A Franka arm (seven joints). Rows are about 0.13 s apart.
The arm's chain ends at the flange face. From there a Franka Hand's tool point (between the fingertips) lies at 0.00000 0.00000 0.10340 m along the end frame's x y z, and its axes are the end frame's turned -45 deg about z.
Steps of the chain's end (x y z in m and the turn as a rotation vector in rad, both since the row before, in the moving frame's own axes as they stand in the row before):
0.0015, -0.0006, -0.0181, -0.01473, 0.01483, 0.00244
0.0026, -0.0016, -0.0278, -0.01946, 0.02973, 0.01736
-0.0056, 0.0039, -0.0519, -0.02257, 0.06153, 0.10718
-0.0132, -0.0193, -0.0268, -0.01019, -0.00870, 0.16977
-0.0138, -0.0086, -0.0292, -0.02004, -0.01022, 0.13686
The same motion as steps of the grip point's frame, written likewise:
0.0015, 0.0028, -0.0181, -0.02090, 0.00007, 0.00244
0.0037, 0.0043, -0.0279, -0.03478, 0.00726, 0.01736
-0.0042, 0.0051, -0.0521, -0.05947, 0.02755, 0.10718
0.0029, -0.0230, -0.0268, -0.00105, -0.01336, 0.16977
-0.0059, -0.0153, -0.0292, -0.00694, -0.02140, 0.13686

